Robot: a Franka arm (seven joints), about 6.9 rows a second.
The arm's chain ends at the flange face. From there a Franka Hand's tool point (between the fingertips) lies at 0.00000 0.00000 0.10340 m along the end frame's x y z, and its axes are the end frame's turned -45 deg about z.
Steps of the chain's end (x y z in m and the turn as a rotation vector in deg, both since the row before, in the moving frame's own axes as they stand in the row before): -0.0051, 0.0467, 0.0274, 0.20, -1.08, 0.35; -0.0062, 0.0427, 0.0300, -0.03, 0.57, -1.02; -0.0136, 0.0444, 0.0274, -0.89, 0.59, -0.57; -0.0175, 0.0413, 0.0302, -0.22, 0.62, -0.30; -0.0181, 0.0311, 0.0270, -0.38, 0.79, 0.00
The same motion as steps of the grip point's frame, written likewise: -0.0377, 0.0278, 0.0274, 0.91, -0.62, 0.35; -0.0339, 0.0266, 0.0300, -0.42, 0.38, -1.02; -0.0414, 0.0237, 0.0274, -1.05, -0.21, -0.57; -0.0411, 0.0179, 0.0302, -0.59, 0.28, -0.30; -0.0343, 0.0107, 0.0270, -0.83, 0.29, 0.00
